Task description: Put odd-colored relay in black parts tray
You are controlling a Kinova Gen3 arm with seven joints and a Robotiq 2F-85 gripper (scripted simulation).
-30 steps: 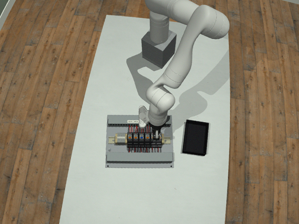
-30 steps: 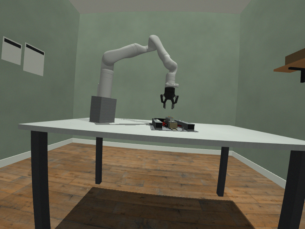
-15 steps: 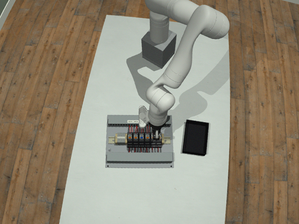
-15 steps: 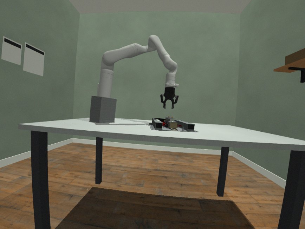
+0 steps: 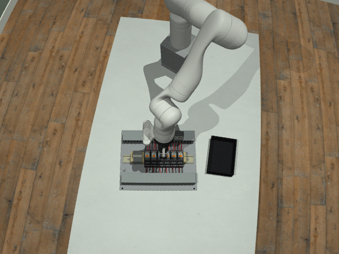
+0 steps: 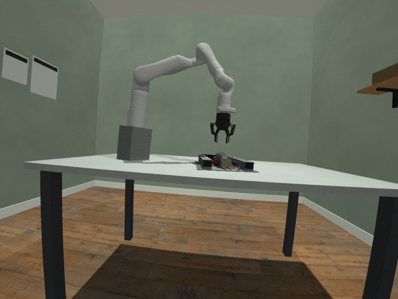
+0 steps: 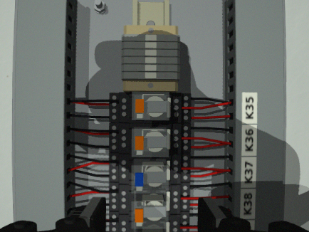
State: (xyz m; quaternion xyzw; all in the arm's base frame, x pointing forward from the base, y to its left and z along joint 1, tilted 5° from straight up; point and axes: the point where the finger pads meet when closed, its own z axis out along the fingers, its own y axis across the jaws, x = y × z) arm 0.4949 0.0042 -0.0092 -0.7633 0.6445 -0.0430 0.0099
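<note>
The blue-button relay is 90 mm below my hand and 10 mm to the right of it. The rest, counted from my hand: black parts tray: 250 mm to the left, 120 mm below, 50 mm behind; grey relay panel: 110 mm below, 20 mm to the right.
</note>
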